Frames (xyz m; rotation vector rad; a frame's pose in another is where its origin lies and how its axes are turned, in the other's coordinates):
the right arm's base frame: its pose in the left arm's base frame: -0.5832 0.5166 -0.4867 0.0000 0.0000 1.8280
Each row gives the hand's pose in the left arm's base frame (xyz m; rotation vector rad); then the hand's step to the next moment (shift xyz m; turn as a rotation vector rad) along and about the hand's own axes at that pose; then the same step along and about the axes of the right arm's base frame.
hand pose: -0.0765 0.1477 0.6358 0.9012 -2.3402 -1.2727
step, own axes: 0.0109 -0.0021 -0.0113 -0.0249 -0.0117 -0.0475
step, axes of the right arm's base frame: -0.0144 0.0050 0.0043 -0.0299 -0.0429 0.0165
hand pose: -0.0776 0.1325 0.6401 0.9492 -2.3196 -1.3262
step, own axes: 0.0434 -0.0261 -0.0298 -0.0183 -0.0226 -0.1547
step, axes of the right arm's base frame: -0.0546 0.0197 -0.0090 -0.1199 -0.0799 0.0633
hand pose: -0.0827 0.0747 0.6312 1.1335 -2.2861 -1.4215
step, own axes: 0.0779 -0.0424 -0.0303 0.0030 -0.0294 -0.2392
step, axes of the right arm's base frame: -0.0785 0.0366 -0.0358 -0.1995 -0.0951 0.0962
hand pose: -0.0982 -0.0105 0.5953 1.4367 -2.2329 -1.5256
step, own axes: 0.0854 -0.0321 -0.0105 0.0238 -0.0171 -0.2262
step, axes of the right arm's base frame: -0.0632 0.0388 -0.0541 -0.1979 -0.0683 0.0906
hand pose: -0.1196 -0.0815 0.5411 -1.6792 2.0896 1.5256
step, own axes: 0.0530 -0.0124 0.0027 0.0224 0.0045 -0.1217
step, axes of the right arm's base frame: -0.0301 0.0218 -0.0399 -0.1105 -0.0208 0.0520
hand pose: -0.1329 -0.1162 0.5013 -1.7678 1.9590 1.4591
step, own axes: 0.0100 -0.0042 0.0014 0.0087 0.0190 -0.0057
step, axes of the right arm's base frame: -0.0051 0.0017 -0.0095 -0.0086 0.0183 0.0079
